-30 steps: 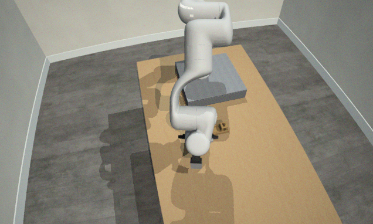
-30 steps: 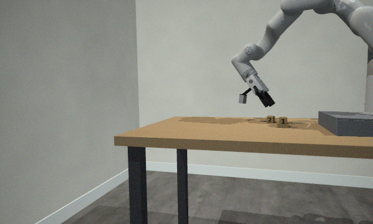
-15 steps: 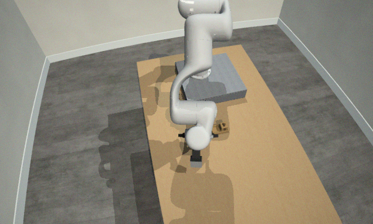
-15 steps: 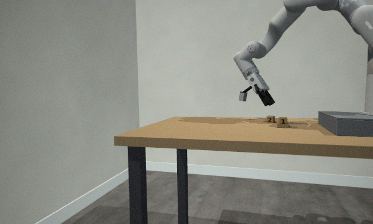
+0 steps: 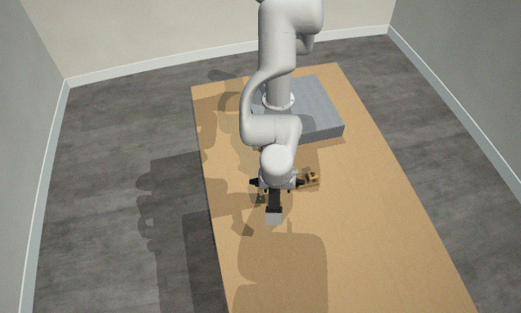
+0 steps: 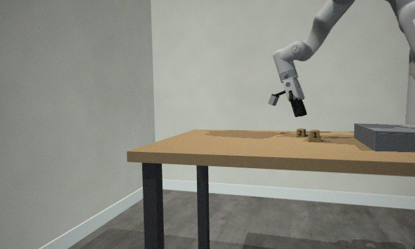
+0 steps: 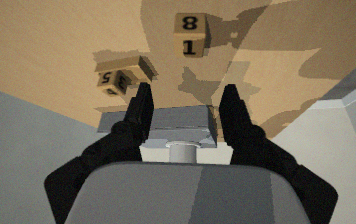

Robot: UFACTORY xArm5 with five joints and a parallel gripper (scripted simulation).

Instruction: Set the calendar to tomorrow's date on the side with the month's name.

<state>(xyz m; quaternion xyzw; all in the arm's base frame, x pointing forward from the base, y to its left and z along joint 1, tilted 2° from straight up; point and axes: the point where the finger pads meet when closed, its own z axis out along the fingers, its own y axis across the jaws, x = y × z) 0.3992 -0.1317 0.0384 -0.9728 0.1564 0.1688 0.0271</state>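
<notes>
My gripper is now 90 mm above the wooden cube. Also, from my hand: wooden tray 50 mm behind, 120 mm to the left, 90 mm below.
</notes>
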